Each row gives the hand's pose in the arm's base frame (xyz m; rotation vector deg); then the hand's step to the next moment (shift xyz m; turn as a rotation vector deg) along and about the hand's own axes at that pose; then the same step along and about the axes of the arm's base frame.
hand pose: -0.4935 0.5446 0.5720 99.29 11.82 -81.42
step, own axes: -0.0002 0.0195 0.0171 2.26 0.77 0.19
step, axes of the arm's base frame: -0.0006 -0.0238 0.0104 1.09 -1.46 -1.56
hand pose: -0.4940 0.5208 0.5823 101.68 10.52 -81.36
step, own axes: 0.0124 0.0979 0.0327 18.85 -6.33 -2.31
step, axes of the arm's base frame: 0.0365 -0.0893 0.0387 4.64 -1.34 -19.43
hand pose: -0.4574 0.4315 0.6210 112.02 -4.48 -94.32
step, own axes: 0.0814 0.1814 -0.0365 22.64 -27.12 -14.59
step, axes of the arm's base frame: 0.1096 -0.1693 0.0137 10.34 19.19 -31.40
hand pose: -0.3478 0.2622 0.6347 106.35 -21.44 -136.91
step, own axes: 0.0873 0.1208 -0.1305 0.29 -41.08 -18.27
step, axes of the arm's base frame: 0.0942 -0.1537 -0.0822 20.67 37.13 -14.68
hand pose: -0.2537 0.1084 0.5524 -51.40 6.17 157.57
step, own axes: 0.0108 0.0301 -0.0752 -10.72 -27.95 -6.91
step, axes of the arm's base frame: 0.0268 -0.0378 -0.0673 19.43 23.78 0.90
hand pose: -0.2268 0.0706 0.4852 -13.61 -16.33 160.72
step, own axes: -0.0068 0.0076 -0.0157 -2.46 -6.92 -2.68
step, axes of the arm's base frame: 0.0072 -0.0066 -0.0160 4.82 6.11 -0.74
